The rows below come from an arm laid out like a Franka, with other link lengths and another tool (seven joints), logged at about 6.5 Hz.
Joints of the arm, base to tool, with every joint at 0 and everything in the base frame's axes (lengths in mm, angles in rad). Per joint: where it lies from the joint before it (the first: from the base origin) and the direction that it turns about. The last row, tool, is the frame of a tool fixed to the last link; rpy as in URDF.
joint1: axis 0 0 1 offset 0 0 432.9
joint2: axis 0 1 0 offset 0 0 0
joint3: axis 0 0 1 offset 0 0 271.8
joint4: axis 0 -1 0 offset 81.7 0 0
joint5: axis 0 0 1 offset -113 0 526.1
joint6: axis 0 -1 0 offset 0 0 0
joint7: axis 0 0 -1 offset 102.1 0 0
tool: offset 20 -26 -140.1 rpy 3.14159 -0.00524 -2.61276
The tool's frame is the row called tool.
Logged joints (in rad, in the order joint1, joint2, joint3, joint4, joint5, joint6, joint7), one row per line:
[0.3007, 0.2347, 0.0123, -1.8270, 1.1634, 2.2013, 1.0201]
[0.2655, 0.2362, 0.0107, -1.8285, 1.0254, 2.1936, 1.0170]
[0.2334, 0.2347, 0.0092, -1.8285, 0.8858, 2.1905, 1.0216]
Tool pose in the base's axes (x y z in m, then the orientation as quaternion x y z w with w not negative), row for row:
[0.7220, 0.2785, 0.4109, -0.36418, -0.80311, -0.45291, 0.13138]
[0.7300, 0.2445, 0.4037, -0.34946, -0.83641, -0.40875, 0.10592]
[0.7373, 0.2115, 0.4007, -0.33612, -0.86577, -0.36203, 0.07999]
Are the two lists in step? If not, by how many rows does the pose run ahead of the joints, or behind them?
They are in step.
